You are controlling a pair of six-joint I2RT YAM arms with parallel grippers.
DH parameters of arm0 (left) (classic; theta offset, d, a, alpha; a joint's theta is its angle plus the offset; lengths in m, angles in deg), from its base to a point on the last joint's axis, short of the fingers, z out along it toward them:
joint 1: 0 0.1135 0.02 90
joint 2: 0 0 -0.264 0
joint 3: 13.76 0 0.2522 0
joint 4: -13.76 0 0.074 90
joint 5: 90 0 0 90
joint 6: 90 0.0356 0 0
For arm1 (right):
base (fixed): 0 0 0 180
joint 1: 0 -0.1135 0.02 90
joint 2: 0 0 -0.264 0
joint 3: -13.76 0 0.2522 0
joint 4: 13.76 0 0.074 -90
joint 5: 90 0 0 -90
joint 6: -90 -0.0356 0 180
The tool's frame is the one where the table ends.
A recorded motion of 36 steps. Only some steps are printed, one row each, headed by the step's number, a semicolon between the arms.
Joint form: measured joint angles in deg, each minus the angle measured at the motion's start. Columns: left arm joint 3, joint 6, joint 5, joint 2, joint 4, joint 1; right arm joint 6, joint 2, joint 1, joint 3, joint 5, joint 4.
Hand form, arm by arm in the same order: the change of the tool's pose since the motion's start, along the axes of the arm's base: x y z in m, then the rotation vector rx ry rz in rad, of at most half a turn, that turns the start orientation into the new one. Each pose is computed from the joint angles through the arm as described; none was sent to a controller.
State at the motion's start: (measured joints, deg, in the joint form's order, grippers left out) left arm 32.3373 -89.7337 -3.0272 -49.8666 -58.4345 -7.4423; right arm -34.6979 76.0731 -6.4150 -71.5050 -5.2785 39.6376
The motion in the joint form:
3: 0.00 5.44 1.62 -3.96 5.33 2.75; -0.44 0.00 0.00 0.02 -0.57 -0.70
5: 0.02 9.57 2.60 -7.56 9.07 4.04; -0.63 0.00 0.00 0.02 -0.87 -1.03
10: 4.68 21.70 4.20 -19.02 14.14 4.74; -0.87 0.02 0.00 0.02 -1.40 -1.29
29: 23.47 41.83 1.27 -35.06 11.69 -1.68; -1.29 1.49 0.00 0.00 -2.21 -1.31
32: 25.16 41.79 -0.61 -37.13 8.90 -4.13; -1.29 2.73 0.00 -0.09 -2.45 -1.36
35: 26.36 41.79 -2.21 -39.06 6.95 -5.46; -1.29 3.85 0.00 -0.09 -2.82 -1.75
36: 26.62 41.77 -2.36 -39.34 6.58 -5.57; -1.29 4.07 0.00 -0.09 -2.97 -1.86
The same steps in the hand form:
3: 0.0156 0.0039 -0.0054 -0.0053 -0.0198 -0.0509; 0.0008 0.0004 0.0009 0.0136 -0.0097 0.0019
5: 0.0271 0.0058 -0.0115 -0.0032 -0.0214 -0.1025; 0.0012 0.0007 0.0013 0.0201 -0.0144 0.0034
10: 0.0634 0.0050 -0.0175 0.0216 0.0077 -0.3023; 0.0016 0.0010 0.0016 0.0299 -0.0170 0.0073
29: 0.1362 -0.0265 0.0109 0.1598 0.0059 -0.7419; 0.0071 0.0022 -0.0051 0.0421 0.0104 0.0120
32: 0.1375 -0.0372 0.0087 0.1816 0.0649 -0.7808; 0.0118 0.0028 -0.0104 0.0429 0.0299 0.0145
35: 0.1393 -0.0430 0.0052 0.2018 0.1155 -0.8021; 0.0163 0.0036 -0.0153 0.0462 0.0431 0.0188
36: 0.1397 -0.0435 0.0050 0.2032 0.1227 -0.8038; 0.0172 0.0038 -0.0162 0.0478 0.0453 0.0206

